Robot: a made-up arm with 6 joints. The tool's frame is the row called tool. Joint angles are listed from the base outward.
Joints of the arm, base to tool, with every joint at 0 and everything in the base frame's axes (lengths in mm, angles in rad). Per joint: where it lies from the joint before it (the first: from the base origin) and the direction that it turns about. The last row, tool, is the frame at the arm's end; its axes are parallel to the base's.
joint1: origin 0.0 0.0 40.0 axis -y
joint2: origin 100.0 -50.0 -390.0 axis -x
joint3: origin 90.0 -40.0 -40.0 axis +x
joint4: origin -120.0 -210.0 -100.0 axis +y
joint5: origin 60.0 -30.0 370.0 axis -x
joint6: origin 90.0 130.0 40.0 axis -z
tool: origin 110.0 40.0 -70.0
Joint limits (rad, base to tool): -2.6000..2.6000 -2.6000..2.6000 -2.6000..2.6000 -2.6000..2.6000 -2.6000..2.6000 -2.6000..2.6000
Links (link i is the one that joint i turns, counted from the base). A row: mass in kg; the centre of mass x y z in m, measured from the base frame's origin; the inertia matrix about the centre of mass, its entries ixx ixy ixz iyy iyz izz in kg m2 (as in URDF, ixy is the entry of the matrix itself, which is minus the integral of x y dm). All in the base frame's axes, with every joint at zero. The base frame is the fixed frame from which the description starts. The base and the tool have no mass.
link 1: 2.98; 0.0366 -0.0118 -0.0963; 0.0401 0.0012 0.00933 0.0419 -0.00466 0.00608
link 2: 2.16; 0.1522 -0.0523 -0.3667; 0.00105 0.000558 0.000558 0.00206 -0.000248 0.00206
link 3: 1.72; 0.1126 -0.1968 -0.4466; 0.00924 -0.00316 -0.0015 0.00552 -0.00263 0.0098
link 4: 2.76; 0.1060 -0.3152 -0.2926; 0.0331 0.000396 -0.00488 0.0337 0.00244 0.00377
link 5: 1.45; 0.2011 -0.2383 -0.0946; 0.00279 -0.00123 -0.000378 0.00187 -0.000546 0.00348
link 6: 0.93; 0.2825 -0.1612 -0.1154; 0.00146 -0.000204 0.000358 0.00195 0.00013 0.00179
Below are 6 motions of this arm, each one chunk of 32 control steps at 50 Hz.
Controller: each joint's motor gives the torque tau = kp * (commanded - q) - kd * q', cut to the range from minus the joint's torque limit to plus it. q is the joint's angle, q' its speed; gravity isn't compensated. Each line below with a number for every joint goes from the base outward.
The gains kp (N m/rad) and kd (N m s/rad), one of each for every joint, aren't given. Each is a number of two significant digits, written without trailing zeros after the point. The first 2 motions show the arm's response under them.
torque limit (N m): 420 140 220 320 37 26
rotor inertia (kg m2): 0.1 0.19 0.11 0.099 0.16 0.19
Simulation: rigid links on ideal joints. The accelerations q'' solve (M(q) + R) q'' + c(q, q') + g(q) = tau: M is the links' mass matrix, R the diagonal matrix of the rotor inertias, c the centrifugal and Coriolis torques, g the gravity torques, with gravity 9.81 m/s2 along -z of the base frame. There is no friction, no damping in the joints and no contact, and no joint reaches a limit. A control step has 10 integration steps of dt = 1/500 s. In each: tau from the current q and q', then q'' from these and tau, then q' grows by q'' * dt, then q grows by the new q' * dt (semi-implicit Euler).
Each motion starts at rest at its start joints. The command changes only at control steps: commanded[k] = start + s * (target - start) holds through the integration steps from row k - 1 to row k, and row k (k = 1, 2, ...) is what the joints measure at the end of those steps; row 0 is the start. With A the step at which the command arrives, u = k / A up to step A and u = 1 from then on. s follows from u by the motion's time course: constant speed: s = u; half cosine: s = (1 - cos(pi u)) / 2; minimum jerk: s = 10 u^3 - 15 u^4 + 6 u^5; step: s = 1 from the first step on.
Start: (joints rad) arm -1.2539 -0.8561 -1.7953 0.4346 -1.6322 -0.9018
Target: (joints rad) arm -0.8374 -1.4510 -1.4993 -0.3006 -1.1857 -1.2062
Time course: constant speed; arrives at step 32
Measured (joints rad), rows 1 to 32:
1: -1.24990 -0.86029 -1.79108 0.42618 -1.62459 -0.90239
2: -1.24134 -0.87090 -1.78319 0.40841 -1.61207 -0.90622
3: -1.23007 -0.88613 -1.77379 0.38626 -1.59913 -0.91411
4: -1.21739 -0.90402 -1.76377 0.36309 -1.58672 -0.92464
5: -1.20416 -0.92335 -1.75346 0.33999 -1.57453 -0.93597
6: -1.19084 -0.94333 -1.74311 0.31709 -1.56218 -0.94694
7: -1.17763 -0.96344 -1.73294 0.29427 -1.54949 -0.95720
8: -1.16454 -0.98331 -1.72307 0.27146 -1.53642 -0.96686
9: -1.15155 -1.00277 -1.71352 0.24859 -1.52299 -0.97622
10: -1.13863 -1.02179 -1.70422 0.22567 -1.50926 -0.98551
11: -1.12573 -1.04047 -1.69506 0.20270 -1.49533 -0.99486
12: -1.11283 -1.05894 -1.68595 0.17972 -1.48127 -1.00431
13: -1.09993 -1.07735 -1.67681 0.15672 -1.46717 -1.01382
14: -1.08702 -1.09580 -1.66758 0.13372 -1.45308 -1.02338
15: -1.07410 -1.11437 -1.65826 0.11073 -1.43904 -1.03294
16: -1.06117 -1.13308 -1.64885 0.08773 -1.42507 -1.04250
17: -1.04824 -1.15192 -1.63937 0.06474 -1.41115 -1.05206
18: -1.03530 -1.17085 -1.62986 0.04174 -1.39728 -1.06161
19: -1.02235 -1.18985 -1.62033 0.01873 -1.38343 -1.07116
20: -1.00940 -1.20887 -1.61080 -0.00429 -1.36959 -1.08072
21: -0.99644 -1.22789 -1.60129 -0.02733 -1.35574 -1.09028
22: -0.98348 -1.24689 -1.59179 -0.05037 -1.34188 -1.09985
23: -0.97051 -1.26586 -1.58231 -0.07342 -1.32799 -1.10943
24: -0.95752 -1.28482 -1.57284 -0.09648 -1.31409 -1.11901
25: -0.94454 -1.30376 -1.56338 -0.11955 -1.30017 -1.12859
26: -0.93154 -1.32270 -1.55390 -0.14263 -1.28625 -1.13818
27: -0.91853 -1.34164 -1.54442 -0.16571 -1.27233 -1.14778
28: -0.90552 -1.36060 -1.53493 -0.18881 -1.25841 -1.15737
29: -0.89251 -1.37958 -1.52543 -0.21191 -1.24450 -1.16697
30: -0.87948 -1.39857 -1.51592 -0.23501 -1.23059 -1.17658
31: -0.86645 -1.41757 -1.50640 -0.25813 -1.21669 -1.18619
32: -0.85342 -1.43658 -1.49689 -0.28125 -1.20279 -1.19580
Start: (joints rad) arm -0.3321 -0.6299 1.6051 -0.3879 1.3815 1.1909
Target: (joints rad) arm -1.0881 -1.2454 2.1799 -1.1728 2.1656 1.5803
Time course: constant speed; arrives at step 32
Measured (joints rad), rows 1 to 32:
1: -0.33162 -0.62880 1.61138 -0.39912 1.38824 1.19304
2: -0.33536 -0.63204 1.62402 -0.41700 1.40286 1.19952
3: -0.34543 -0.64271 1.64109 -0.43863 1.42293 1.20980
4: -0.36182 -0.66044 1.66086 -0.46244 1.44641 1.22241
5: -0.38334 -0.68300 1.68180 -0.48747 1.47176 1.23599
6: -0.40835 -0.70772 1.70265 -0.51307 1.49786 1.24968
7: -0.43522 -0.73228 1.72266 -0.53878 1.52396 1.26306
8: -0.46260 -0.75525 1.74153 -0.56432 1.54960 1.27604
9: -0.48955 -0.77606 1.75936 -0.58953 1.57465 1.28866
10: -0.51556 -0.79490 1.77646 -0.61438 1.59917 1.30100
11: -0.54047 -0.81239 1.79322 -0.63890 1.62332 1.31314
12: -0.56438 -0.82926 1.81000 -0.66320 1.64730 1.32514
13: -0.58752 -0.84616 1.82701 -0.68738 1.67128 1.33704
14: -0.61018 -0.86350 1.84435 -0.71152 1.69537 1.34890
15: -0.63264 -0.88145 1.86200 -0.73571 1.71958 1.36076
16: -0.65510 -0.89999 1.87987 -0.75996 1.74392 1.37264
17: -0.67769 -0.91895 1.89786 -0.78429 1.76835 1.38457
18: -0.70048 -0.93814 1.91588 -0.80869 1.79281 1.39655
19: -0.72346 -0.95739 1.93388 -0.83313 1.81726 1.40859
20: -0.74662 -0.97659 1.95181 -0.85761 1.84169 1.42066
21: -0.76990 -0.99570 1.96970 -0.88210 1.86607 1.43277
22: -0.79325 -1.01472 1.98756 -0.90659 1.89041 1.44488
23: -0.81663 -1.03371 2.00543 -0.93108 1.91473 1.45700
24: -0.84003 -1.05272 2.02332 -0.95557 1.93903 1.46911
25: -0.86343 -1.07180 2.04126 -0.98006 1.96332 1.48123
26: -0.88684 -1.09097 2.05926 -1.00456 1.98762 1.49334
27: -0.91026 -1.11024 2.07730 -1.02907 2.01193 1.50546
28: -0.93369 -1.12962 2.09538 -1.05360 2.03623 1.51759
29: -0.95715 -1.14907 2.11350 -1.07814 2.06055 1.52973
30: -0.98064 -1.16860 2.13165 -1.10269 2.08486 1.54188
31: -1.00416 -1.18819 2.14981 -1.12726 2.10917 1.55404
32: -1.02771 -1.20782 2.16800 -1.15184 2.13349 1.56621
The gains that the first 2 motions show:
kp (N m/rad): 1900 700 1400 3000 350 280
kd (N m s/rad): 92 24 23 72 13 8.5
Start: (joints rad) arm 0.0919 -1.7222 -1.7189 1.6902 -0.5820 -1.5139
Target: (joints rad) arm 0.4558 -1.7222 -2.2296 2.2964 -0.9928 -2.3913
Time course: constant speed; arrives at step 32
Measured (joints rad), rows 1 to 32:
1: 0.09377 -1.72592 -1.72615 1.70245 -0.58509 -1.52058
2: 0.09588 -1.73112 -1.73731 1.72062 -0.59276 -1.53694
3: 0.09872 -1.73567 -1.75071 1.74033 -0.60297 -1.56092
4: 0.10306 -1.73871 -1.76554 1.76010 -0.61442 -1.58908
5: 0.10934 -1.74018 -1.78131 1.77950 -0.62660 -1.61859
6: 0.11763 -1.74041 -1.79767 1.79848 -0.63932 -1.64788
7: 0.12768 -1.73983 -1.81430 1.81713 -0.65246 -1.67645
8: 0.13907 -1.73885 -1.83098 1.83559 -0.66587 -1.70436
9: 0.15133 -1.73781 -1.84757 1.85398 -0.67940 -1.73189
10: 0.16400 -1.73693 -1.86398 1.87240 -0.69290 -1.75929
11: 0.17673 -1.73632 -1.88019 1.89090 -0.70628 -1.78668
12: 0.18925 -1.73603 -1.89621 1.90952 -0.71948 -1.81411
13: 0.20144 -1.73605 -1.91206 1.92827 -0.73250 -1.84157
14: 0.21325 -1.73632 -1.92779 1.94713 -0.74536 -1.86902
15: 0.22471 -1.73679 -1.94344 1.96606 -0.75811 -1.89647
16: 0.23588 -1.73738 -1.95904 1.98506 -0.77077 -1.92389
17: 0.24687 -1.73804 -1.97464 2.00407 -0.78340 -1.95129
18: 0.25776 -1.73871 -1.99025 2.02309 -0.79601 -1.97870
19: 0.26863 -1.73936 -2.00590 2.04210 -0.80864 -2.00610
20: 0.27953 -1.73995 -2.02159 2.06108 -0.82130 -2.03351
21: 0.29050 -1.74046 -2.03733 2.08003 -0.83398 -2.06094
22: 0.30155 -1.74090 -2.05311 2.09896 -0.84669 -2.08837
23: 0.31269 -1.74126 -2.06893 2.11786 -0.85943 -2.11582
24: 0.32389 -1.74157 -2.08477 2.13675 -0.87219 -2.14327
25: 0.33515 -1.74184 -2.10063 2.15563 -0.88497 -2.17072
26: 0.34645 -1.74208 -2.11650 2.17451 -0.89775 -2.19818
27: 0.35777 -1.74231 -2.13236 2.19339 -0.91052 -2.22563
28: 0.36909 -1.74255 -2.14822 2.21227 -0.92330 -2.25309
29: 0.38041 -1.74279 -2.16407 2.23116 -0.93606 -2.28055
30: 0.39172 -1.74305 -2.17990 2.25005 -0.94882 -2.30801
31: 0.40302 -1.74333 -2.19573 2.26895 -0.96157 -2.33547
32: 0.41432 -1.74362 -2.21156 2.28785 -0.97432 -2.36292

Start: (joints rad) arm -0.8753 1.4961 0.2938 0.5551 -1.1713 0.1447
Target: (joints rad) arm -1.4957 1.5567 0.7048 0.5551 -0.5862 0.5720
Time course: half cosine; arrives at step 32
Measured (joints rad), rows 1 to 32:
1: -0.87519 1.49620 0.29363 0.55680 -1.16995 0.14474
2: -0.87617 1.49650 0.29580 0.55808 -1.16705 0.14570
3: -0.87902 1.49681 0.30030 0.55847 -1.16284 0.14830
4: -0.88414 1.49724 0.30677 0.55853 -1.15683 0.15294
5: -0.89180 1.49792 0.31503 0.55854 -1.14849 0.15973
6: -0.90213 1.49886 0.32501 0.55857 -1.13753 0.16862
7: -0.91511 1.50009 0.33662 0.55864 -1.12394 0.17946
8: -0.93066 1.50159 0.34978 0.55873 -1.10784 0.19207
9: -0.94863 1.50332 0.36437 0.55884 -1.08943 0.20628
10: -0.96884 1.50526 0.38027 0.55896 -1.06892 0.22193
11: -0.99109 1.50737 0.39732 0.55909 -1.04656 0.23887
12: -1.01514 1.50964 0.41537 0.55922 -1.02257 0.25693
13: -1.04078 1.51202 0.43424 0.55936 -0.99719 0.27596
14: -1.06774 1.51450 0.45374 0.55949 -0.97067 0.29577
15: -1.09578 1.51706 0.47369 0.55962 -0.94326 0.31619
16: -1.12463 1.51968 0.49389 0.55975 -0.91522 0.33700
17: -1.15400 1.52234 0.51415 0.55986 -0.88683 0.35801
18: -1.18362 1.52502 0.53426 0.55996 -0.85835 0.37903
19: -1.21320 1.52770 0.55404 0.56004 -0.83005 0.39983
20: -1.24246 1.53036 0.57329 0.56011 -0.80221 0.42024
21: -1.27112 1.53296 0.59182 0.56016 -0.77510 0.44004
22: -1.29889 1.53549 0.60947 0.56019 -0.74897 0.45904
23: -1.32552 1.53791 0.62605 0.56020 -0.72408 0.47708
24: -1.35074 1.54021 0.64142 0.56019 -0.70067 0.49396
25: -1.37431 1.54235 0.65542 0.56018 -0.67896 0.50954
26: -1.39601 1.54433 0.66791 0.56015 -0.65916 0.52365
27: -1.41562 1.54610 0.67879 0.56011 -0.64147 0.53617
28: -1.43295 1.54767 0.68794 0.56006 -0.62606 0.54697
29: -1.44784 1.54900 0.69529 0.56001 -0.61307 0.55595
30: -1.46014 1.55008 0.70075 0.55996 -0.60263 0.56302
31: -1.46972 1.55091 0.70428 0.55992 -0.59485 0.56811
32: -1.47650 1.55146 0.70584 0.55987 -0.58979 0.57117

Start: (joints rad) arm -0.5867 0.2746 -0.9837 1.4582 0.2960 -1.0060
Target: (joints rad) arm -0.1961 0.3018 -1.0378 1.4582 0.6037 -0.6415
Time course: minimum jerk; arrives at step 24
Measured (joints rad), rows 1 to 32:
1: -0.58607 0.27175 -0.98182 1.45801 0.29501 -1.00576
2: -0.58531 0.26632 -0.97900 1.45833 0.29338 -1.00504
3: -0.58434 0.26060 -0.97691 1.45888 0.29317 -1.00321
4: -0.58219 0.25584 -0.97602 1.45938 0.29560 -0.99935
5: -0.57774 0.25255 -0.97635 1.45975 0.30109 -0.99264
6: -0.57014 0.25081 -0.97776 1.45998 0.30968 -0.98247
7: -0.55885 0.25043 -0.98008 1.46008 0.32121 -0.96857
8: -0.54368 0.25115 -0.98315 1.46008 0.33548 -0.95098
9: -0.52477 0.25270 -0.98681 1.46000 0.35222 -0.92999
10: -0.50246 0.25488 -0.99092 1.45987 0.37115 -0.90607
11: -0.47728 0.25751 -0.99536 1.45972 0.39187 -0.87986
12: -0.44989 0.26046 -1.00000 1.45955 0.41394 -0.85205
13: -0.42103 0.26364 -1.00472 1.45937 0.43683 -0.82342
14: -0.39151 0.26696 -1.00941 1.45919 0.45995 -0.79476
15: -0.36214 0.27036 -1.01394 1.45901 0.48271 -0.76687
16: -0.33370 0.27375 -1.01820 1.45884 0.50452 -0.74051
17: -0.30697 0.27703 -1.02207 1.45868 0.52479 -0.71638
18: -0.28261 0.28011 -1.02545 1.45853 0.54303 -0.69507
19: -0.26120 0.28286 -1.02825 1.45841 0.55882 -0.67706
20: -0.24316 0.28518 -1.03040 1.45832 0.57185 -0.66264
21: -0.22874 0.28695 -1.03189 1.45826 0.58199 -0.65194
22: -0.21797 0.28808 -1.03270 1.45824 0.58925 -0.64481
23: -0.21064 0.28850 -1.03290 1.45827 0.59392 -0.64087
24: -0.20626 0.28818 -1.03259 1.45835 0.59648 -0.63944
25: -0.20405 0.28713 -1.03192 1.45848 0.59767 -0.63955
26: -0.20325 0.28555 -1.03110 1.45867 0.59814 -0.64027
27: -0.20324 0.28379 -1.03032 1.45886 0.59828 -0.64100
28: -0.20357 0.28219 -1.02972 1.45903 0.59831 -0.64147
29: -0.20398 0.28097 -1.02936 1.45914 0.59831 -0.64167
30: -0.20432 0.28023 -1.02923 1.45920 0.59832 -0.64169
31: -0.20453 0.27993 -1.02927 1.45921 0.59835 -0.64163
32: -0.20461 0.27997 -1.02940 1.45919 0.59838 -0.64156

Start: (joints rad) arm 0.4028 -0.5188 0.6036 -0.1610 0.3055 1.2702
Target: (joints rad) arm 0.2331 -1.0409 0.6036 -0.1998 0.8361 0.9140
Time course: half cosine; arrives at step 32
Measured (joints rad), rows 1 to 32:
1: 0.40100 -0.52054 0.60519 -0.16105 0.30604 1.27009
2: 0.39735 -0.52578 0.60761 -0.16175 0.30799 1.26951
3: 0.39298 -0.53363 0.60965 -0.16265 0.31183 1.26784
4: 0.38853 -0.54308 0.61094 -0.16355 0.31784 1.26452
5: 0.38426 -0.55355 0.61144 -0.16442 0.32610 1.25925
6: 0.38015 -0.56492 0.61131 -0.16531 0.33657 1.25201
7: 0.37606 -0.57738 0.61082 -0.16626 0.34919 1.24295
8: 0.37178 -0.59125 0.61021 -0.16733 0.36387 1.23229
9: 0.36712 -0.60685 0.60968 -0.16852 0.38052 1.22026
10: 0.36195 -0.62438 0.60936 -0.16986 0.39904 1.20706
11: 0.35618 -0.64388 0.60926 -0.17134 0.41927 1.19284
12: 0.34981 -0.66521 0.60936 -0.17294 0.44105 1.17774
13: 0.34288 -0.68812 0.60960 -0.17464 0.46416 1.16190
14: 0.33546 -0.71225 0.60989 -0.17644 0.48838 1.14543
15: 0.32764 -0.73726 0.61018 -0.17829 0.51345 1.12848
16: 0.31954 -0.76278 0.61041 -0.18019 0.53911 1.11120
17: 0.31125 -0.78850 0.61058 -0.18211 0.56510 1.09374
18: 0.30289 -0.81413 0.61067 -0.18403 0.59117 1.07626
19: 0.29455 -0.83944 0.61071 -0.18592 0.61706 1.05894
20: 0.28630 -0.86420 0.61071 -0.18777 0.64251 1.04195
21: 0.27825 -0.88822 0.61070 -0.18956 0.66730 1.02546
22: 0.27045 -0.91129 0.61068 -0.19127 0.69118 1.00961
23: 0.26298 -0.93323 0.61066 -0.19289 0.71394 0.99458
24: 0.25591 -0.95382 0.61065 -0.19440 0.73536 0.98051
25: 0.24930 -0.97287 0.61064 -0.19579 0.75522 0.96752
26: 0.24322 -0.99020 0.61063 -0.19705 0.77334 0.95575
27: 0.23772 -1.00564 0.61062 -0.19815 0.78954 0.94532
28: 0.23285 -1.01902 0.61060 -0.19909 0.80365 0.93631
29: 0.22867 -1.03023 0.61058 -0.19987 0.81556 0.92882
30: 0.22521 -1.03915 0.61055 -0.20047 0.82512 0.92293
31: 0.22250 -1.04569 0.61052 -0.20089 0.83227 0.91868
32: 0.22058 -1.04980 0.61049 -0.20112 0.83692 0.91612

